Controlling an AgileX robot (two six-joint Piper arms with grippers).
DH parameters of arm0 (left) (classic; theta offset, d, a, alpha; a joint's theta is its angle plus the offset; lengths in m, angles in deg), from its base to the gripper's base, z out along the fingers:
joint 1: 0 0.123 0 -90
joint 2: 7.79 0 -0.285 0
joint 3: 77.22 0 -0.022 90
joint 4: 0 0.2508 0 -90
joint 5: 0 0 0.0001 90
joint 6: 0 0.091 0 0
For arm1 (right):
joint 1: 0 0.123 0 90
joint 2: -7.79 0 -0.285 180
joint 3: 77.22 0 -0.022 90
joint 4: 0 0.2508 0 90
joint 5: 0 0 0.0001 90
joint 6: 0 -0.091 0 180
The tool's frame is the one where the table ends.
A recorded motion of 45 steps. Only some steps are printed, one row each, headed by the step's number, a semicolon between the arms.
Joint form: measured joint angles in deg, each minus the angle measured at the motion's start. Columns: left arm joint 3, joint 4, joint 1, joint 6, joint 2, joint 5; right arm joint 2, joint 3, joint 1, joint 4, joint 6, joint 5.
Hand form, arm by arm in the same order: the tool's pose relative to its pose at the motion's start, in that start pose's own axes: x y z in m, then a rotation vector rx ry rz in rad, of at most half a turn. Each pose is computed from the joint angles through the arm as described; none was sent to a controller.
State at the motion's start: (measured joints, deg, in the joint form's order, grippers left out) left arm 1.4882 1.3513 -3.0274 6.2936 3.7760 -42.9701; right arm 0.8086 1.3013 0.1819 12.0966 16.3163 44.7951
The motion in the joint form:
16: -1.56 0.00 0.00 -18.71 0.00 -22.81; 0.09 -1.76 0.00 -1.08 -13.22 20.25
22: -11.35 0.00 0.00 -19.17 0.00 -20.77; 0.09 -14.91 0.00 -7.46 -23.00 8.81
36: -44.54 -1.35 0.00 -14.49 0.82 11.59; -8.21 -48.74 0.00 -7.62 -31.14 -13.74
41: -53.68 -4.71 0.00 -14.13 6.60 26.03; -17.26 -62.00 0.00 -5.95 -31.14 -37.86
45: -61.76 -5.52 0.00 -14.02 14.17 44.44; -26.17 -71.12 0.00 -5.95 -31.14 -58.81
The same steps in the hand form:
16: -0.0427 0.0049 -0.0039 0.0224 -0.4266 -0.3211; -0.0395 -0.0080 -0.0020 0.0460 -0.3836 0.2223
22: -0.0898 0.0112 0.0127 0.0295 -0.5623 -0.3219; -0.0939 -0.0011 0.0255 -0.0888 -0.4236 0.3392
36: -0.2288 0.0314 0.0414 -0.0112 -0.5626 -0.2585; -0.2283 -0.0087 0.0801 -0.1525 -0.4681 0.4953
41: -0.2425 0.0352 0.0716 -0.0208 -0.3695 -0.3165; -0.2346 0.0004 0.1293 -0.1508 -0.1151 0.5081
45: -0.2334 0.0329 0.1112 -0.0120 -0.0560 -0.3341; -0.2142 0.0128 0.1698 -0.1475 0.2499 0.4792

